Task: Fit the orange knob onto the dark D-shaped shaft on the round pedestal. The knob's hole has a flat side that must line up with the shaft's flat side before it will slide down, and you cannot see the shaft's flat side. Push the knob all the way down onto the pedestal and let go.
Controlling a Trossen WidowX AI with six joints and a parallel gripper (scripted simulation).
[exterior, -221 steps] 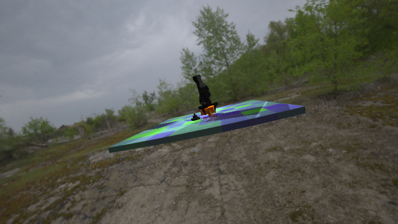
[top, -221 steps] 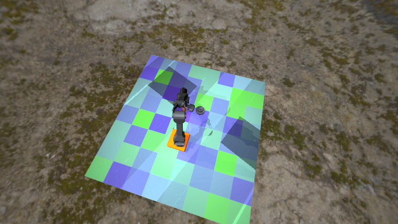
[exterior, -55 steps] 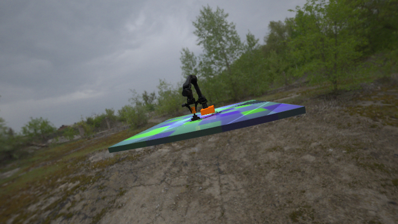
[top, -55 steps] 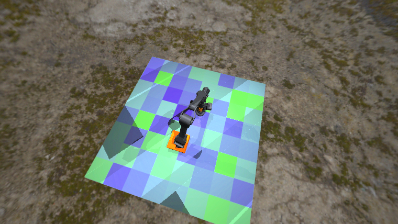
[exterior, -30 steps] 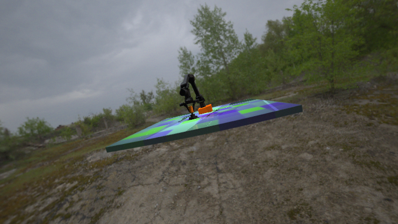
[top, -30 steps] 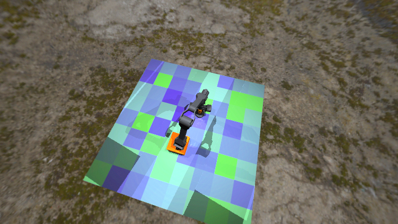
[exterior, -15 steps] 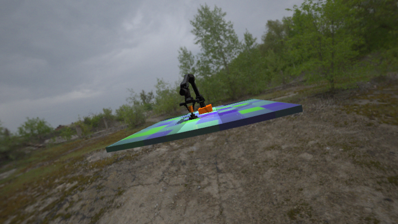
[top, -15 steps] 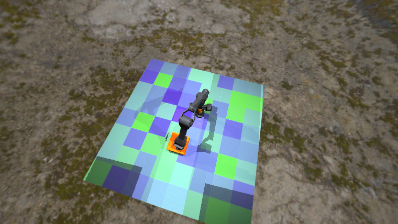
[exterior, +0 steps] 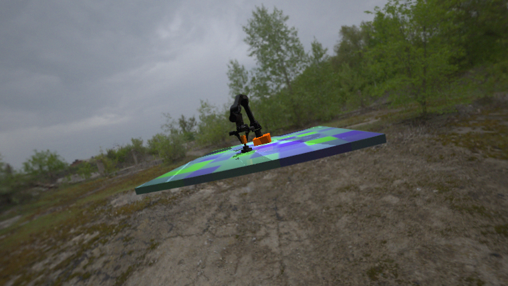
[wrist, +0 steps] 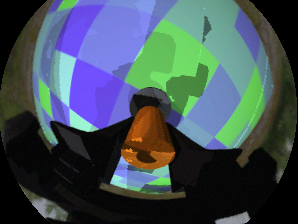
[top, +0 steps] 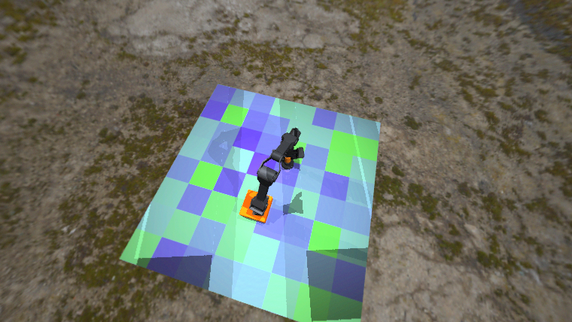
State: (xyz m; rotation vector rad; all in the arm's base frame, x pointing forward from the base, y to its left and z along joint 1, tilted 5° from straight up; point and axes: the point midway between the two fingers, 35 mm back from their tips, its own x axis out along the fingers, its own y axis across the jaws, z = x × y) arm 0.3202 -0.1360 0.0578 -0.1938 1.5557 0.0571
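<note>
My gripper tip is 20 mm below the orange knob. From my gripper tip the other things lie so: round pedestal 40 mm below.
</note>
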